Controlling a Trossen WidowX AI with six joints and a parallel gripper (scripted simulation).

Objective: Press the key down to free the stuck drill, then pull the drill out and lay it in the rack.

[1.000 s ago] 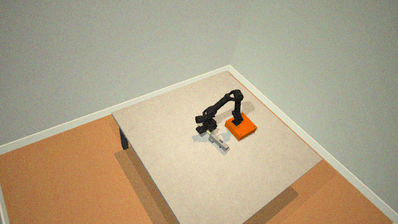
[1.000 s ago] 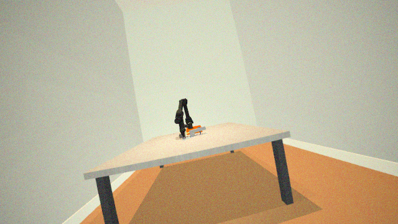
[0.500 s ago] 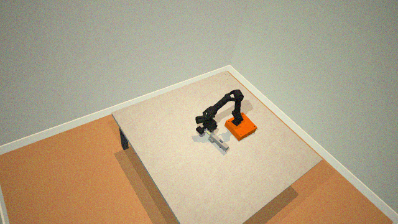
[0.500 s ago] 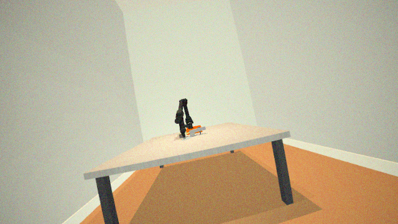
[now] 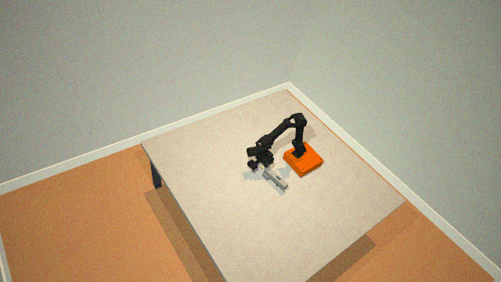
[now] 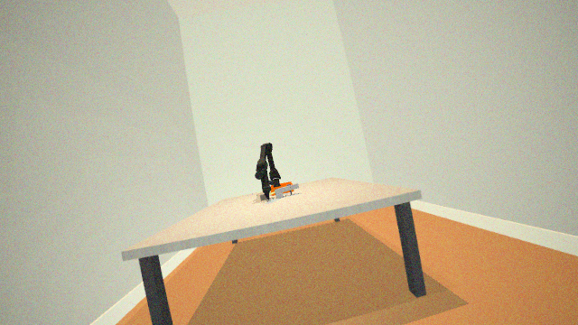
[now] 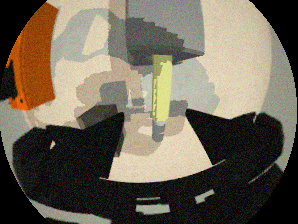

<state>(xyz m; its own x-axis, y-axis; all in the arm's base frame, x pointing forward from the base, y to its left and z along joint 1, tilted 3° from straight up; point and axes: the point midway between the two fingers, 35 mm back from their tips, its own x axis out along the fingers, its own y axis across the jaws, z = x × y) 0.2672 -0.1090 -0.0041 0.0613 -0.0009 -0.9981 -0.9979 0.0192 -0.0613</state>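
Now: the yellow-green drill 50 mm to the left of my gripper tip and 40 mm above it. Round my gripper tip: rack 80 mm behind, 20 mm to the right, 10 mm above.
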